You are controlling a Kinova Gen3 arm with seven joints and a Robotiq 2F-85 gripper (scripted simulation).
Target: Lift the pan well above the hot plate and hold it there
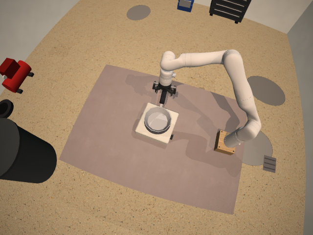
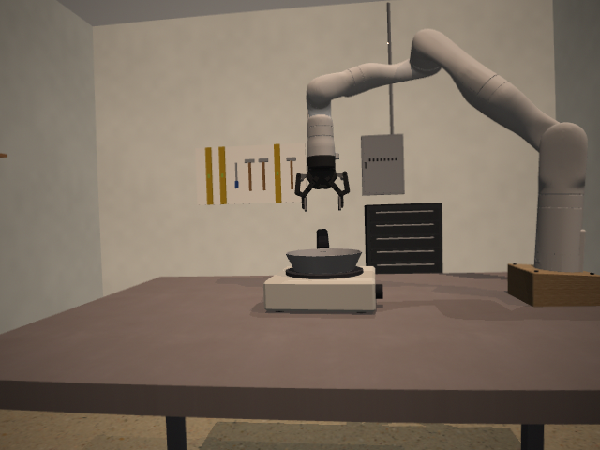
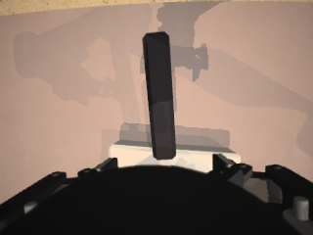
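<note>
My gripper is now 120 mm above the grey pan, 70 mm to the right of it and 10 mm past it. Round my hand: hot plate: 190 mm below, 130 mm to the left, 50 mm behind.
</note>
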